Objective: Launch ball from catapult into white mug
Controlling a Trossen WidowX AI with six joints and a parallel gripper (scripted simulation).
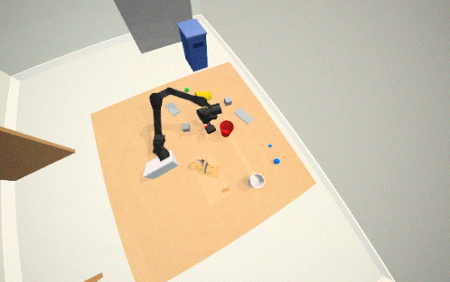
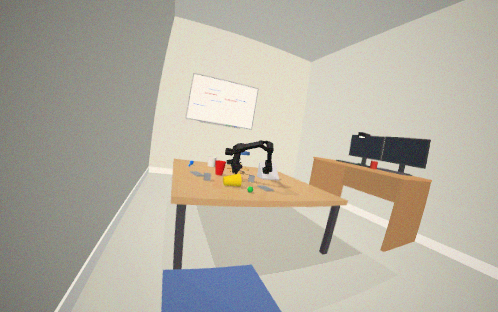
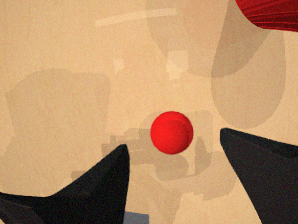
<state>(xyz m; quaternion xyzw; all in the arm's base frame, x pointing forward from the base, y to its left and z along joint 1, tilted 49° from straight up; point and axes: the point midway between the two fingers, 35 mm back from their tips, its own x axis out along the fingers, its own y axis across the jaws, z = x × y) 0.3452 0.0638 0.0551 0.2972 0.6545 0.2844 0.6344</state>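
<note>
My gripper tip is now 20 mm above the red ball. From my gripper tip the other things lie so: green ball: 20 mm ahead, 390 mm to the left, 10 mm below; red cup: 100 mm ahead, 110 mm to the right; tan wooden catapult: 160 mm behind, 240 mm to the right, 20 mm above.
</note>
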